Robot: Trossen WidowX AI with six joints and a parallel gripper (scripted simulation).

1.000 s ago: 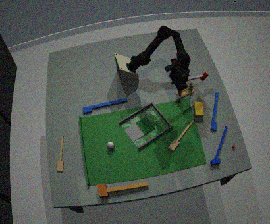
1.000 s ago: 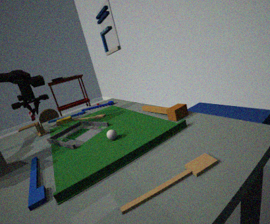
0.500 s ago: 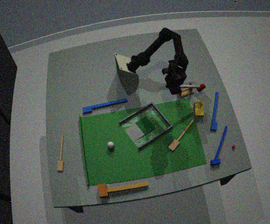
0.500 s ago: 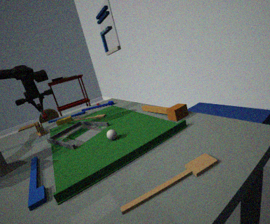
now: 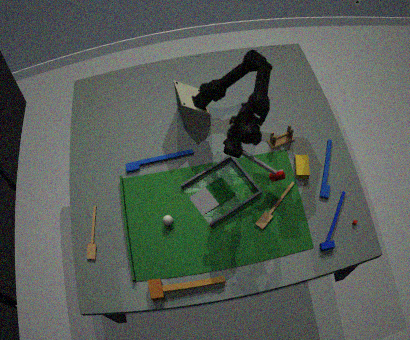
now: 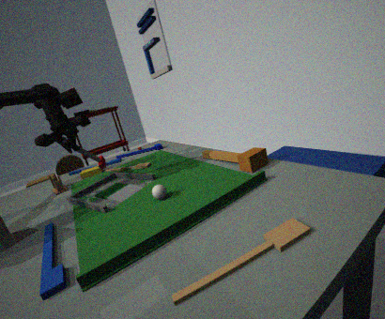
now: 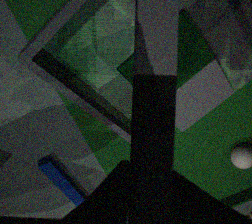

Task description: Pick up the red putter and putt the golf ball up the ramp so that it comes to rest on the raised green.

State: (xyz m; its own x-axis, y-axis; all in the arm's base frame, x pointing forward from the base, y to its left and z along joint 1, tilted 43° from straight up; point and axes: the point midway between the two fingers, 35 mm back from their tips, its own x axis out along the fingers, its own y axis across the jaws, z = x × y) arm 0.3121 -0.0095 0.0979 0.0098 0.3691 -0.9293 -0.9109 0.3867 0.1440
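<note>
Now: gripper tip 50 mm short of the red putter, 100 mm to the right of it and 40 mm above it. Round my gripper tip: green mat 170 mm ahead, 100 mm to the right, 180 mm below; then white golf ball 160 mm ahead, 280 mm to the right, 150 mm below; then small wooden gate 100 mm behind, 270 mm to the left, 140 mm below.
</note>
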